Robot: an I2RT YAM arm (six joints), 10 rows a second.
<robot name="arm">
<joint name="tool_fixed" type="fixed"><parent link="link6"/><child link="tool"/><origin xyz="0 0 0" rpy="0 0 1.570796"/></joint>
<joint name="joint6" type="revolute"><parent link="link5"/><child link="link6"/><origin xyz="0.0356 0 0.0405" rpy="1.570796 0 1.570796"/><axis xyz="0 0 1"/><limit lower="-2.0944" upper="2.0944"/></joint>
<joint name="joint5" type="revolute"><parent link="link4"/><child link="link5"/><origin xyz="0.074 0.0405 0.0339" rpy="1.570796 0 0"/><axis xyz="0 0 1"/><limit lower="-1.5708" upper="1.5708"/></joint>
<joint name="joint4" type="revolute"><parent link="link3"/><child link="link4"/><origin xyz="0.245 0.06 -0.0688" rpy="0 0 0"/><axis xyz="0 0 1"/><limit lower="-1.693" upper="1.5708"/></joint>
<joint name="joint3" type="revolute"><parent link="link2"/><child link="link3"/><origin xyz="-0.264 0 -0.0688" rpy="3.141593 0 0"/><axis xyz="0 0 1"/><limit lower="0" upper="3.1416"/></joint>
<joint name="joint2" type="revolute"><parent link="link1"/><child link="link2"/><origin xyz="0.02 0.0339 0.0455" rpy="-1.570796 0 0"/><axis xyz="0 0 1"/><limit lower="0" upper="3.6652"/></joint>
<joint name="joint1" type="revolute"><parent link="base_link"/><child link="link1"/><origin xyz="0 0 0.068" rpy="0 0 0"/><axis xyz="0 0 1"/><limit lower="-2.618" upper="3.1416"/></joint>
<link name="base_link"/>
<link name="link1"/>
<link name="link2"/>
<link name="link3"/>
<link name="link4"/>
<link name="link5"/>
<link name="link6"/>
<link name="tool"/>
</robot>
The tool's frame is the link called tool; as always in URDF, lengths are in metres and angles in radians.
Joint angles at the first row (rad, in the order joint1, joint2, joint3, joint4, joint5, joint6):
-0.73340 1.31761 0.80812 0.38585 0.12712 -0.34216
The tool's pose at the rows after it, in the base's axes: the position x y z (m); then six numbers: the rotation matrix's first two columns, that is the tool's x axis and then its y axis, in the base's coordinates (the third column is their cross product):
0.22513 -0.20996 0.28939 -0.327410 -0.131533 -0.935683 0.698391 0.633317 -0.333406
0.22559 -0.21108 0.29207 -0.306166 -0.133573 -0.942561 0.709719 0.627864 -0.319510
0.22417 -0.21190 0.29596 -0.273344 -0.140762 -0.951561 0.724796 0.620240 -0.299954
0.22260 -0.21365 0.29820 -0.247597 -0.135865 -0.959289 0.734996 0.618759 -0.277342
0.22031 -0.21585 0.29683 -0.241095 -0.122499 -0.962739 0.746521 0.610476 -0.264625
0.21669 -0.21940 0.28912 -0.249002 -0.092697 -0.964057 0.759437 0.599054 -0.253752
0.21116 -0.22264 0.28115 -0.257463 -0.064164 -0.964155 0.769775 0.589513 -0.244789
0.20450 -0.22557 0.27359 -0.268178 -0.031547 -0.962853 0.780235 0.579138 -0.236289
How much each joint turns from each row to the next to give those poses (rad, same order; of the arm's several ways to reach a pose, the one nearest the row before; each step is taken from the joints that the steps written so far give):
-0.00101 0.00938 0.00755 0.00857 0.01288 0.01625
-0.00134 0.00297 0.00504 0.01624 0.00310 0.01319
-0.00506 -0.00381 -0.00040 0.02692 0.00002 0.01711
-0.00830 -0.00098 0.00204 0.01137 -0.00595 0.02155
-0.00978 0.00093 -0.00385 0.00232 0.00435 0.01377
-0.01562 0.00682 -0.01625 -0.00034 0.00715 0.01475
-0.02028 0.00163 -0.02105 -0.00127 -0.00101 0.01221
-0.02259 -0.00228 -0.02024 -0.01084 -0.00198 0.01202

